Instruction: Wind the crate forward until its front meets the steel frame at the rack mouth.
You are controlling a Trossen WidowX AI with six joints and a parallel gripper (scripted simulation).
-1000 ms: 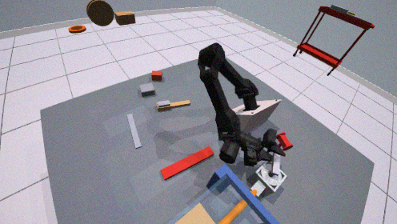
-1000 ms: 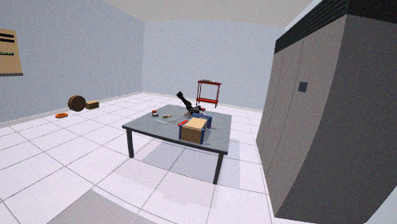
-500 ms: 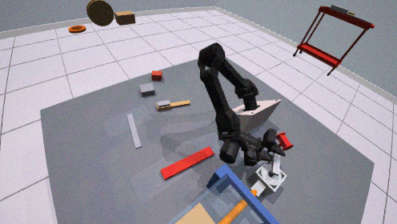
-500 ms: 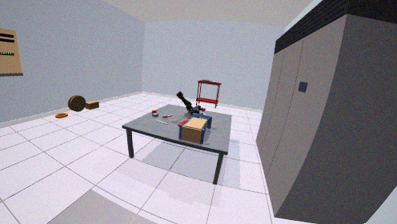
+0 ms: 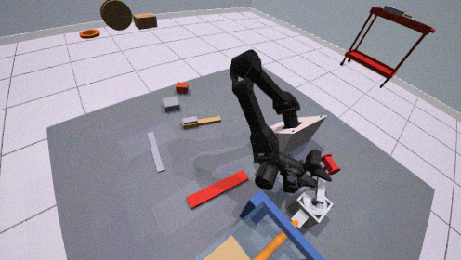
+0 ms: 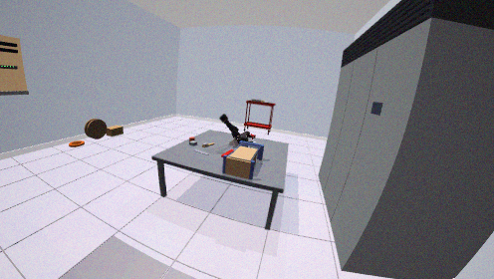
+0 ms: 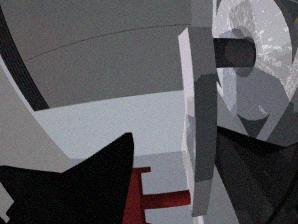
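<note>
Now: the red knob 40 mm behind my gripper tip, 30 mm to the right of it and 20 mm above it. From my gripper tip the other things lie so: hand winch (30 mm ahead, 100 mm below); winch handle (10 mm behind, 10 mm to the right, 10 mm below); blue frame (210 mm ahead, 30 mm below).
</note>
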